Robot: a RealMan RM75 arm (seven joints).
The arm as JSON. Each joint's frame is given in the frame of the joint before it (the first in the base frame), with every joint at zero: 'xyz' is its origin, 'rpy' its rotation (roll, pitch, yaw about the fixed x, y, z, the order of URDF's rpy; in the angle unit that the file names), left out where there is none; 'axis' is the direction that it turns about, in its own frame. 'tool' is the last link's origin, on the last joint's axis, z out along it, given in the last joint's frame.
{
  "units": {
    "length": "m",
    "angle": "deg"
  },
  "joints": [
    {
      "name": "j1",
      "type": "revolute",
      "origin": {
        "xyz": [
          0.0,
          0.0,
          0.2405
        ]
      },
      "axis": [
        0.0,
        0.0,
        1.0
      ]
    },
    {
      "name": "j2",
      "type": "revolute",
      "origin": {
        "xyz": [
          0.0,
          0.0,
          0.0
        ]
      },
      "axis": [
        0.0,
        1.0,
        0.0
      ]
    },
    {
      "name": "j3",
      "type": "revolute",
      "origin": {
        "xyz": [
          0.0,
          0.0,
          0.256
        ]
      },
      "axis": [
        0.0,
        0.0,
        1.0
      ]
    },
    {
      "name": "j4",
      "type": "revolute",
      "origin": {
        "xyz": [
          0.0,
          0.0,
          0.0
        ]
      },
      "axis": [
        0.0,
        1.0,
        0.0
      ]
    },
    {
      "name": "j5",
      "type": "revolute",
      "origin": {
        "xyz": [
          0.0,
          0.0,
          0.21
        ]
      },
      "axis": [
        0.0,
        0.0,
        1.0
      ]
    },
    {
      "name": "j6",
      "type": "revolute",
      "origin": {
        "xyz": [
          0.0,
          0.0,
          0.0
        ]
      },
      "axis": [
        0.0,
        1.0,
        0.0
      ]
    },
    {
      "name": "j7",
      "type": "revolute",
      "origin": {
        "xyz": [
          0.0,
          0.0,
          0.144
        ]
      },
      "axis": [
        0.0,
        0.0,
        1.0
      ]
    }
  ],
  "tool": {
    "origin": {
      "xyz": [
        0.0,
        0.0,
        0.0
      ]
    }
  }
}
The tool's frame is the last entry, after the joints.
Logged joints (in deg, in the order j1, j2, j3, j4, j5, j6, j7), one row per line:
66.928, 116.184, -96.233, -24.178, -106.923, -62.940, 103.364
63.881, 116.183, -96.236, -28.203, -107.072, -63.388, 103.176
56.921, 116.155, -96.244, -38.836, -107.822, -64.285, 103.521
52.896, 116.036, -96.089, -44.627, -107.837, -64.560, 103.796
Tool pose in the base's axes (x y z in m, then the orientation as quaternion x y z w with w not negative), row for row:
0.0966, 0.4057, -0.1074, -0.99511, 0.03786, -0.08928, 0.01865
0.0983, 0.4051, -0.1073, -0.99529, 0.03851, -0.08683, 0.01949
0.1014, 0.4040, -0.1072, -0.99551, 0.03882, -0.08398, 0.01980
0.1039, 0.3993, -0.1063, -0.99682, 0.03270, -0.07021, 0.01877
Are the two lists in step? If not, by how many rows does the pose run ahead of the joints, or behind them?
The pose runs 2 rows behind the joints: the pose in row i belongs to the joints in row i - 2.
